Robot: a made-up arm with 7 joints.
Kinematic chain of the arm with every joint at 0, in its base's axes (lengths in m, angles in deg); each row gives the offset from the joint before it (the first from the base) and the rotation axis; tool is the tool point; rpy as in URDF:
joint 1: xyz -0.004 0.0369 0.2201 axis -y
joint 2: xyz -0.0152 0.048 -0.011 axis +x
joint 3: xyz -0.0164 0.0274 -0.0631 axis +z
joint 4: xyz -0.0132 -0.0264 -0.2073 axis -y
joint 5: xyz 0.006 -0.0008 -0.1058 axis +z
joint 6: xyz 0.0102 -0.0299 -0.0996 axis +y
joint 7: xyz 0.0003 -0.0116 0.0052 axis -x
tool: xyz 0.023 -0.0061 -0.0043 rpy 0 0 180
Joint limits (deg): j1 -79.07..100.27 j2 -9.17..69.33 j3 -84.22..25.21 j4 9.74..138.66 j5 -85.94..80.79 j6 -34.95..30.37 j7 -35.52..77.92
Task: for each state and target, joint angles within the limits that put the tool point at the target. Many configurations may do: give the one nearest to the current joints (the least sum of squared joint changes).
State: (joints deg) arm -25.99 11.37 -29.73 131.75 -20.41 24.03 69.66
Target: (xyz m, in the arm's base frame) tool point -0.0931 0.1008 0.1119
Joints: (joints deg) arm -42.31 50.44 -32.00 138.66 -6.94 17.84 72.33
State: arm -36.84 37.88 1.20 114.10 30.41 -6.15 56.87
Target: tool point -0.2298 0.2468 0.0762
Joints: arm -79.07 58.82 -29.55 77.82 17.55 -11.98 57.99
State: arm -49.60 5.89 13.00 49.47 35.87 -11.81 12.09
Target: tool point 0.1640 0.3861 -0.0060
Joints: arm 6.54 43.40 25.21 42.96 37.60 -3.44 9.82
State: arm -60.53 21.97 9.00 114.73 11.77 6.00 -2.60
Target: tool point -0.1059 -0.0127 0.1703
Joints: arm -79.07 -2.39 -30.88 131.07 3.98 4.93 -0.98
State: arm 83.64 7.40 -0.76 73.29 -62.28 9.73 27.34
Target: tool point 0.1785 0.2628 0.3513
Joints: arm 76.26 44.47 25.21 108.92 -58.09 6.25 27.99
